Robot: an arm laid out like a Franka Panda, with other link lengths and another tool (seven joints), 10 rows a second.
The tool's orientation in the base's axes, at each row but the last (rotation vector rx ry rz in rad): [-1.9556, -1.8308, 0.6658]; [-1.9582, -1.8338, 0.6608]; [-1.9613, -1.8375, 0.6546]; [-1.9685, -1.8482, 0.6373]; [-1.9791, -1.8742, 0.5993]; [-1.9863, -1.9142, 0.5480]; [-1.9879, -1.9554, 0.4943]
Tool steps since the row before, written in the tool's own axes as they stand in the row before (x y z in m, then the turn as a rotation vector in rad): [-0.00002, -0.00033, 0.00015, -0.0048, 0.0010, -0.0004]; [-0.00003, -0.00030, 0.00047, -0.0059, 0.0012, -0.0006]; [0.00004, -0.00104, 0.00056, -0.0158, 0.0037, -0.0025]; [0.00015, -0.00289, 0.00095, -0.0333, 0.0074, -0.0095]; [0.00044, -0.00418, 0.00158, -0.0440, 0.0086, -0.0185]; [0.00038, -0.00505, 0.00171, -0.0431, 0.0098, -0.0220]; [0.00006, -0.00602, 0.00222, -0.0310, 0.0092, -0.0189]
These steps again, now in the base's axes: [-0.00036, 0.00000, 0.00007, 0.0009, -0.0048, 0.0002]; [-0.00052, -0.00003, -0.00021, 0.0011, -0.0059, 0.0003]; [-0.00117, 0.00010, 0.00012, 0.0038, -0.0159, 0.0012]; [-0.00292, 0.00033, 0.00079, 0.0101, -0.0333, 0.0064]; [-0.00437, 0.00065, 0.00082, 0.0155, -0.0438, 0.0141]; [-0.00523, 0.00055, 0.00095, 0.0182, -0.0428, 0.0165]; [-0.00637, 0.00014, 0.00072, 0.0164, -0.0308, 0.0136]
